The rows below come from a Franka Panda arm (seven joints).
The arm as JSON. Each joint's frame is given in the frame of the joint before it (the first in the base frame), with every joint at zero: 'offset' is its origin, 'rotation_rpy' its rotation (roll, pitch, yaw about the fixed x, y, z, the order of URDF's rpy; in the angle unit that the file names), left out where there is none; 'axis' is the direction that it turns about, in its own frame. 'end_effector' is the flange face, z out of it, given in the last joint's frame.
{
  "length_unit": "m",
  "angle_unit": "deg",
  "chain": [
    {
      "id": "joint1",
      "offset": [
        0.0,
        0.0,
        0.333
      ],
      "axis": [
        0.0,
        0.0,
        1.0
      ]
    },
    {
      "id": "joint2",
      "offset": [
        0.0,
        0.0,
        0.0
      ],
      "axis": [
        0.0,
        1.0,
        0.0
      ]
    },
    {
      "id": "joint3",
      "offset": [
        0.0,
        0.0,
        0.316
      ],
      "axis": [
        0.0,
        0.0,
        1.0
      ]
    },
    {
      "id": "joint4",
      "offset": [
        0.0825,
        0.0,
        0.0
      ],
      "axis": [
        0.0,
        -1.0,
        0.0
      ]
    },
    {
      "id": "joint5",
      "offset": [
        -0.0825,
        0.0,
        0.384
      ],
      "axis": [
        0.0,
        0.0,
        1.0
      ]
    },
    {
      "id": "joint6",
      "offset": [
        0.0,
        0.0,
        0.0
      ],
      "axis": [
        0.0,
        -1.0,
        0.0
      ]
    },
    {
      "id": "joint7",
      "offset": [
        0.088,
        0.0,
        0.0
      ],
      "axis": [
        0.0,
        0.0,
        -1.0
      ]
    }
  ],
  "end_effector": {
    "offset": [
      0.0,
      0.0,
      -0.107
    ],
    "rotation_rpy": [
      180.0,
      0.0,
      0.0
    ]
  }
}
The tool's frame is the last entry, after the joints.
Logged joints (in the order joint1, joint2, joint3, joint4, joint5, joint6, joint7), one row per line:
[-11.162 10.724 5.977 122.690 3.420 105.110 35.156]
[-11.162 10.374 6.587 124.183 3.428 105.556 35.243]
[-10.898 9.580 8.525 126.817 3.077 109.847 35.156]
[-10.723 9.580 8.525 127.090 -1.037 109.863 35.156]
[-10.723 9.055 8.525 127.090 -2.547 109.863 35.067]
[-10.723 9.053 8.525 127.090 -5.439 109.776 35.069]
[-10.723 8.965 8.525 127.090 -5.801 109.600 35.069]
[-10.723 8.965 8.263 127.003 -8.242 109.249 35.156]
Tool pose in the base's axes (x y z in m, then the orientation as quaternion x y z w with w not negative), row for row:
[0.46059 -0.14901 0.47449 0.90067 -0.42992 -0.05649 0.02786]
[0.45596 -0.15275 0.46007 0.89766 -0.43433 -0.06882 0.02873]
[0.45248 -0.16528 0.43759 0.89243 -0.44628 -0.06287 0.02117]
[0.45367 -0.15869 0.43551 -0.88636 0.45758 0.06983 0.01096]
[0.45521 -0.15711 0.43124 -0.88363 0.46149 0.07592 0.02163]
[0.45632 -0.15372 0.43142 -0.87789 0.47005 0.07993 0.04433]
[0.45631 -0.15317 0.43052 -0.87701 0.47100 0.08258 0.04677]
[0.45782 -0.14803 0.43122 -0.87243 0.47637 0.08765 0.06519]
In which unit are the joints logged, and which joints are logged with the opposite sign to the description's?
The joints are logged in degrees. Opposite sign: joint2, joint3, joint4, joint5.
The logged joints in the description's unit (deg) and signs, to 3 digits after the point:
[-11.162 -10.724 -5.977 -122.690 -3.420 105.110 35.156]
[-11.162 -10.374 -6.587 -124.183 -3.428 105.556 35.243]
[-10.898 -9.580 -8.525 -126.817 -3.077 109.847 35.156]
[-10.723 -9.580 -8.525 -127.090 1.037 109.863 35.156]
[-10.723 -9.055 -8.525 -127.090 2.547 109.863 35.067]
[-10.723 -9.053 -8.525 -127.090 5.439 109.776 35.069]
[-10.723 -8.965 -8.525 -127.090 5.801 109.600 35.069]
[-10.723 -8.965 -8.263 -127.003 8.242 109.249 35.156]

